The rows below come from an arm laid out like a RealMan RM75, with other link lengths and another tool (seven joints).
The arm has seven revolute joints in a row. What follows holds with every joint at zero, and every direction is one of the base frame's. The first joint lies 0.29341 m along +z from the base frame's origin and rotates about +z. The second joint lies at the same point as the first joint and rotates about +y. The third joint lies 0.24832 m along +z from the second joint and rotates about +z. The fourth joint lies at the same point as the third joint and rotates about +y. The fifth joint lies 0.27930 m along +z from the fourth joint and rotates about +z. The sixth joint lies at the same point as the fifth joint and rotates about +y. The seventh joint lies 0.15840 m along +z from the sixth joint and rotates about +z. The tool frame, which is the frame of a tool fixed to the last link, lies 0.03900 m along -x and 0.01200 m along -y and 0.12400 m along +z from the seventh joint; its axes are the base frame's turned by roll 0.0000, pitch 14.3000 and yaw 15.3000 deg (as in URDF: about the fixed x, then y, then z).
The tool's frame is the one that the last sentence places.
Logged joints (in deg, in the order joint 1, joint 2, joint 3, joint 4, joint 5, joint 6, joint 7), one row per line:
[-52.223, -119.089, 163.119, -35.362, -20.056, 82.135, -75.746]
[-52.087, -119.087, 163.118, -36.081, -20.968, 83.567, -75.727]
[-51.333, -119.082, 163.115, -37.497, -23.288, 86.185, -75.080]
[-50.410, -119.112, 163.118, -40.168, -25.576, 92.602, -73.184]
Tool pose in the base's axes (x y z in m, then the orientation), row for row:
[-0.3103, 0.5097, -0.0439, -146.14, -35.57, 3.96]
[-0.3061, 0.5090, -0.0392, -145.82, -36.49, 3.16]
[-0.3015, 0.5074, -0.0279, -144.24, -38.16, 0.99]
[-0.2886, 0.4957, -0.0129, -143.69, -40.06, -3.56]
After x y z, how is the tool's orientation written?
As angles about the fixed x, y, z axes (roll, pitch, yaw), in degrees.
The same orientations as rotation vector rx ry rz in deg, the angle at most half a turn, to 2 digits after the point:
[-138.88, -18.42, -43.23]
[-138.51, -17.91, -44.61]
[-137.15, -16.50, -47.10]
[-137.42, -12.11, -51.31]

